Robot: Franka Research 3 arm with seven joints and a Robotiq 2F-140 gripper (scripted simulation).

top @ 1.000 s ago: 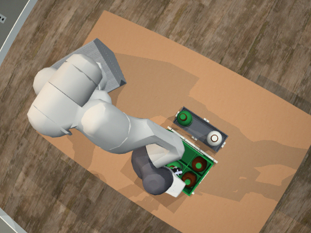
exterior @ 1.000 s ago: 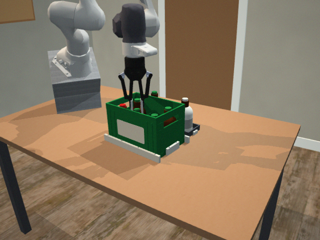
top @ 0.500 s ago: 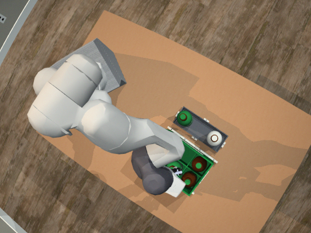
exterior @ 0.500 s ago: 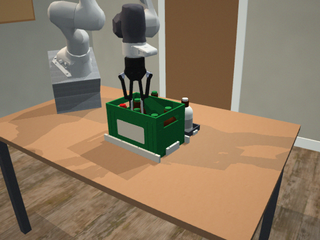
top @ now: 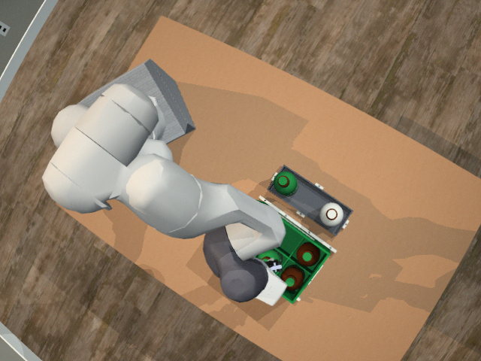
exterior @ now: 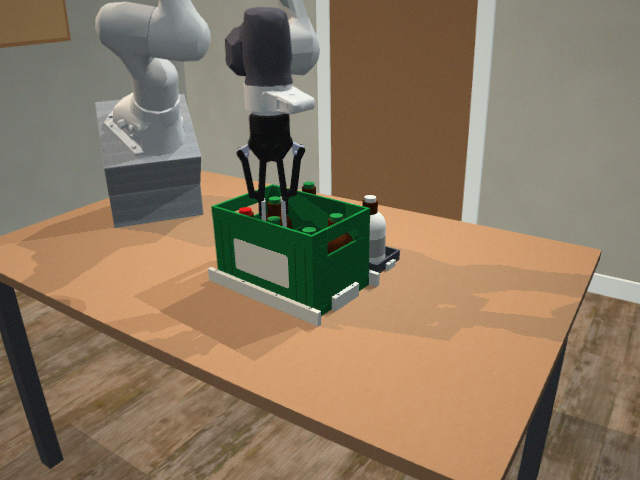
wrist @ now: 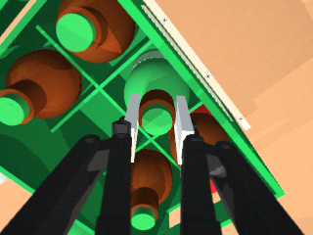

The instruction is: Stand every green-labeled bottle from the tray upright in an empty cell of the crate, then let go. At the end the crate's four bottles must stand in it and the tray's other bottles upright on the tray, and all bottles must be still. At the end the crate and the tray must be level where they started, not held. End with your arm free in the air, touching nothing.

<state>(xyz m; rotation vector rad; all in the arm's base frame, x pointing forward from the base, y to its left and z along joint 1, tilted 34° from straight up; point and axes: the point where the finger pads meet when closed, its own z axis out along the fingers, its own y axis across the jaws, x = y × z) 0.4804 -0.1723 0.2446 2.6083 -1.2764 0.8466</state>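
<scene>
My gripper is now 1 cm short of the green crate, 5 cm to the right of it and 9 cm above it. The rest, counted from my hand: white-labeled bottle 12 cm ahead, 21 cm to the left, 9 cm below; then grey tray 4 cm ahead, 23 cm to the left, 16 cm below.
</scene>
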